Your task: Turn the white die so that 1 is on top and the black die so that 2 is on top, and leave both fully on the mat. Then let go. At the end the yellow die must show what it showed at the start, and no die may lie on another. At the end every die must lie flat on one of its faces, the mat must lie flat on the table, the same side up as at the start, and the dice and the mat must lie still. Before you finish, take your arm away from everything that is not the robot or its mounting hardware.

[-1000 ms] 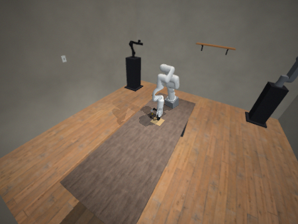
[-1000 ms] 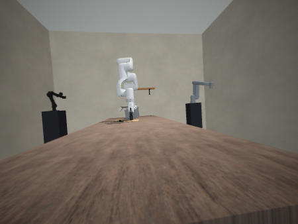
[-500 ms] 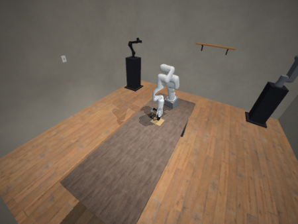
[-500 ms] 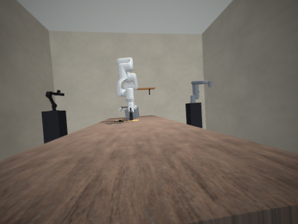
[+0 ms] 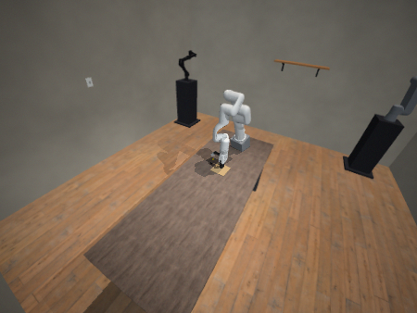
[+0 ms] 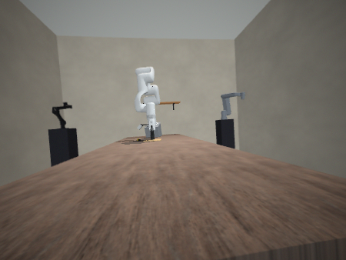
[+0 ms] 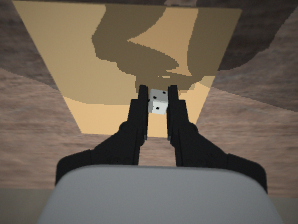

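Right now my hand is 10 mm above the white die. The rest, counted from my hand: tan mat (20 mm ahead, 30 mm below); small yellow die (60 mm behind, 130 mm to the right, 20 mm below); black die (110 mm to the right, 20 mm below).
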